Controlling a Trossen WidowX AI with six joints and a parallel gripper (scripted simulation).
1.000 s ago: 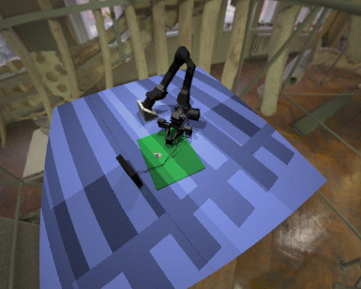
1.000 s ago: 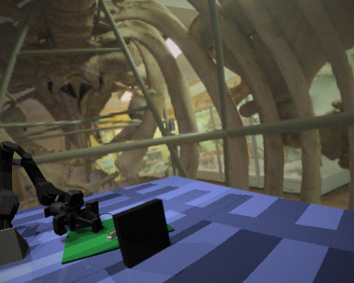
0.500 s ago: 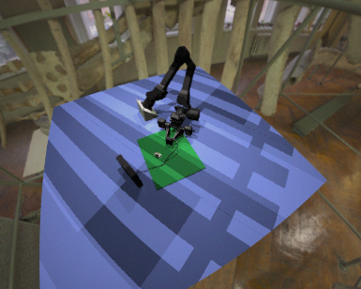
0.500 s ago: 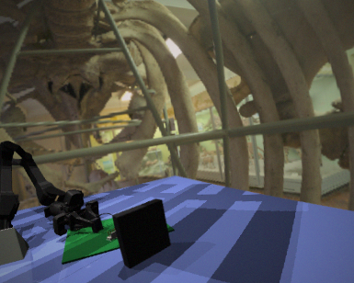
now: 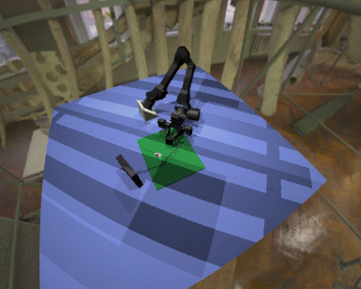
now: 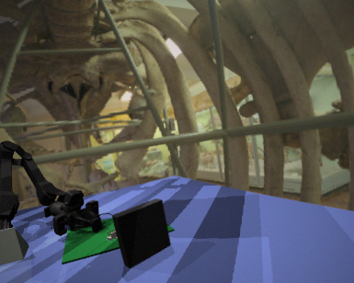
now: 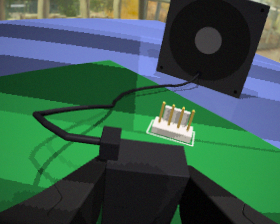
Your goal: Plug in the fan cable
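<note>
Now: gripper tip 1 cm above the fan plug. Also, from my gripper tip: green board (5 cm below, 5 cm ahead, 3 cm to the right); then white four-pin header (8 cm to the right, 3 cm below, 3 cm ahead); then black cable (2 cm ahead, 1 cm to the left).
</note>
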